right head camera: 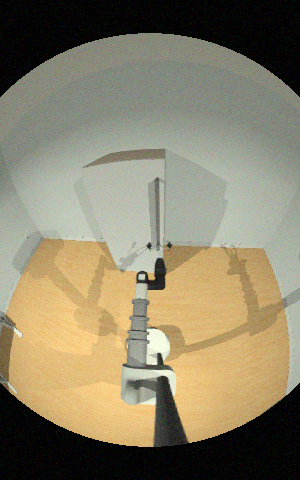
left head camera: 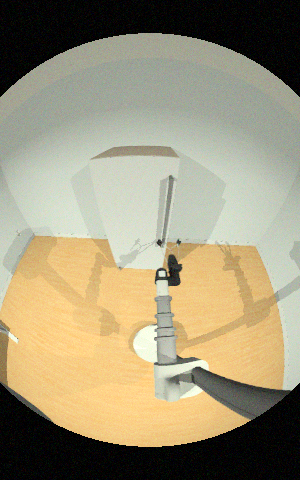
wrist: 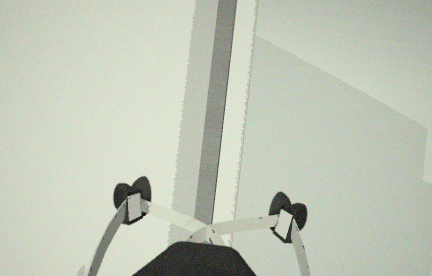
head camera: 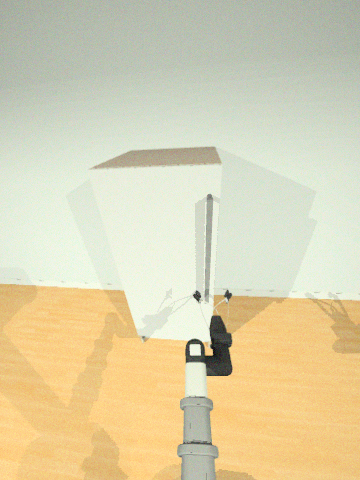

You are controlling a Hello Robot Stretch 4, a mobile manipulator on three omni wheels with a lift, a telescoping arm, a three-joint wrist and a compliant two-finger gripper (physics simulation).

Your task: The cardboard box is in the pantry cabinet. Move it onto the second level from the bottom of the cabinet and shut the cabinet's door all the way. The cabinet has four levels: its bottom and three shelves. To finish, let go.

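Frame: origin at the robot's base, x right, y down, z ahead, level; centimetres.
Seen in the pictures: gripper, fingertip midpoint: (right head camera: pixel 158 242) (left head camera: pixel 168 239) (wrist: pixel 210 200) (head camera: pixel 211 291); robot's base, link origin: (right head camera: pixel 149 345) (left head camera: pixel 153 342).
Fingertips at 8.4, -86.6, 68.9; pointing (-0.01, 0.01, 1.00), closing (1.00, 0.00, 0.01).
Observation:
Offsets run from my fingertips to a thing's top centre, as dx, dy, dz. "spot": to the spot under its first point. Level surfaces: height alone.
The pantry cabinet {spot: -23.3, -23.7, +20.0} (head camera: pixel 160 225) (left head camera: pixel 132 200) (right head camera: pixel 125 200) stands against the back wall with a white front and a brown top. Its door {spot: -21.7, -10.5, +19.9} (wrist: pixel 100 100) looks shut. A long grey vertical handle (head camera: pixel 209 240) (left head camera: pixel 168 210) (right head camera: pixel 157 210) (wrist: pixel 215 110) runs near the door's right edge. My gripper (head camera: pixel 212 296) (left head camera: pixel 169 242) (right head camera: pixel 159 245) (wrist: pixel 210 200) is open at the lower end of the handle. Its fingers are apart, one to the left and one to the right of the handle in the wrist view; whether they touch anything is not clear. The cardboard box does not show; the cabinet's inside is hidden.
The pale back wall (head camera: pixel 280 125) is behind the cabinet and meets the wooden floor {dy +89.4} (head camera: pixel 290 400) at its base. Shadows of the cabinet and arm fall on wall and floor. A white object (left head camera: pixel 10 334) (right head camera: pixel 12 327) shows at the far left edge of both side head views.

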